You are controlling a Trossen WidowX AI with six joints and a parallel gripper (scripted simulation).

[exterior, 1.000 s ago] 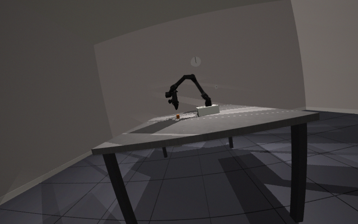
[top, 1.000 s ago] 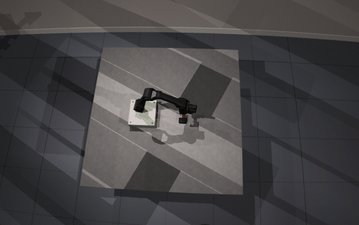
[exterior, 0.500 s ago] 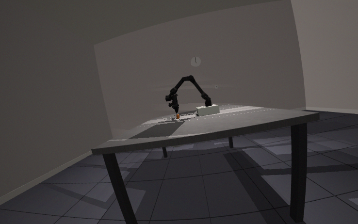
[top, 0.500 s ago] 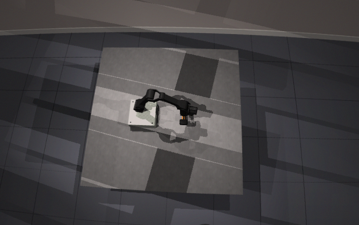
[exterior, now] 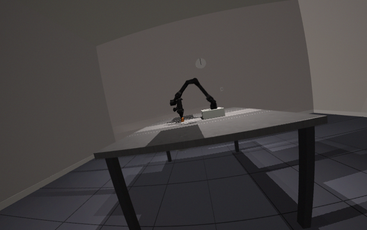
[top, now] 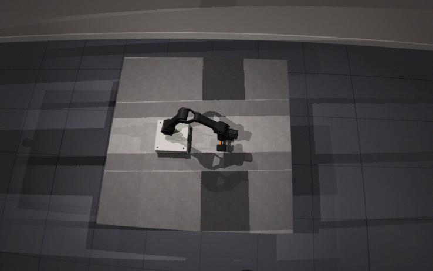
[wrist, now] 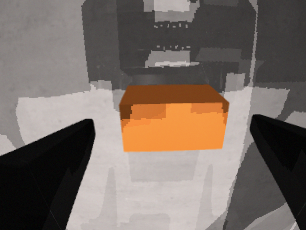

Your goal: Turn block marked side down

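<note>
My gripper tip is 10 mm past the block and 20 mm above it.
</note>
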